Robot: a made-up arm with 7 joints. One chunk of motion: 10 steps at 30 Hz.
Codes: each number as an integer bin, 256 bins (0 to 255) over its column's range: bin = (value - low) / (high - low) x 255, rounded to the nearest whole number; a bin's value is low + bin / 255 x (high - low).
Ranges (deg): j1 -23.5..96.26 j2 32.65..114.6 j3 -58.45..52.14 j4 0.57..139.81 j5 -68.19..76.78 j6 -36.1..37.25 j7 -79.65..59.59
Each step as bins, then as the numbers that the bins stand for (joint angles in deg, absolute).
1 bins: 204 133 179 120 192 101 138
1 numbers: 72.31 75.39 19.18 66.09 40.96 -7.05 -4.30
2 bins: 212 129 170 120 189 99 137
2 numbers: 76.07 74.11 15.28 66.09 39.26 -7.62 -4.84
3 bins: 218 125 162 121 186 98 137
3 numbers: 78.88 72.82 11.81 66.64 37.55 -7.91 -4.84
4 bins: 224 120 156 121 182 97 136
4 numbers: 81.70 71.21 9.21 66.64 35.28 -8.20 -5.39
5 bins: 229 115 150 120 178 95 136
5 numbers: 84.05 69.61 6.60 66.09 33.00 -8.77 -5.39
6 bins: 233 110 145 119 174 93 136
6 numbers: 85.93 68.00 4.43 65.55 30.73 -9.35 -5.39
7 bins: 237 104 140 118 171 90 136
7 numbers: 87.81 66.07 2.27 65.00 29.03 -10.21 -5.39
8 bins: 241 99 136 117 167 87 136
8 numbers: 89.68 64.47 0.53 64.46 26.75 -11.07 -5.39
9 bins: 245 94 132 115 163 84 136
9 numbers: 91.56 62.86 -1.20 63.36 24.48 -11.94 -5.39
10 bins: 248 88 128 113 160 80 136
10 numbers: 92.97 60.93 -2.94 62.27 22.77 -13.09 -5.39
